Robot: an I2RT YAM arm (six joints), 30 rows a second.
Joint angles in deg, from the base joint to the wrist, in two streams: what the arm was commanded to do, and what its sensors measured. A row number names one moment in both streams.
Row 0, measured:
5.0, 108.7, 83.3, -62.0, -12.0, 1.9
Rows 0 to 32, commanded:
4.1, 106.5, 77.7, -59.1, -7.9, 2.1
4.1, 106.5, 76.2, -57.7, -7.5, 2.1
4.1, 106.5, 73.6, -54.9, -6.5, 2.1
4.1, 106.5, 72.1, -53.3, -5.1, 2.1
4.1, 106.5, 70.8, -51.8, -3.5, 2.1
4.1, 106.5, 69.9, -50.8, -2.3, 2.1
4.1, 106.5, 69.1, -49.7, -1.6, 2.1
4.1, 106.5, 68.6, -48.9, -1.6, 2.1
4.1, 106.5, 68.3, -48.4, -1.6, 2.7
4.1, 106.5, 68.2, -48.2, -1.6, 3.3
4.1, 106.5, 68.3, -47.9, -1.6, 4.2
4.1, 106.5, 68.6, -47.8, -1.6, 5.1
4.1, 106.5, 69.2, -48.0, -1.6, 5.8
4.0, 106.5, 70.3, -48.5, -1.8, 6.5
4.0, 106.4, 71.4, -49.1, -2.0, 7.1
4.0, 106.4, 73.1, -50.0, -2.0, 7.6
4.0, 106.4, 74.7, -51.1, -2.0, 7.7
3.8, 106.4, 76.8, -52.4, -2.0, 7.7
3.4, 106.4, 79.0, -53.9, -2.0, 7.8
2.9, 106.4, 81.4, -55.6, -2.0, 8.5
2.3, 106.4, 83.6, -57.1, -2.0, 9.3
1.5, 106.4, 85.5, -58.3, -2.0, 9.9
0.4, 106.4, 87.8, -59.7, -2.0, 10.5
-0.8, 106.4, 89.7, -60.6, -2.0, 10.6
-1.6, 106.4, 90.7, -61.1, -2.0, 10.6
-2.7, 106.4, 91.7, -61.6, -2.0, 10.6
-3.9, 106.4, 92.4, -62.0, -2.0, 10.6
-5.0, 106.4, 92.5, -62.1, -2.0, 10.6
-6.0, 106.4, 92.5, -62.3, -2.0, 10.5
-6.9, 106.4, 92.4, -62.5, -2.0, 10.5
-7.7, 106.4, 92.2, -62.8, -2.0, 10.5
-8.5, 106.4, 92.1, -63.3, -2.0, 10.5
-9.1, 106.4, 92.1, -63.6, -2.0, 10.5
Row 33, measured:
-7.6, 108.0, 91.6, -63.2, -2.5, 10.0
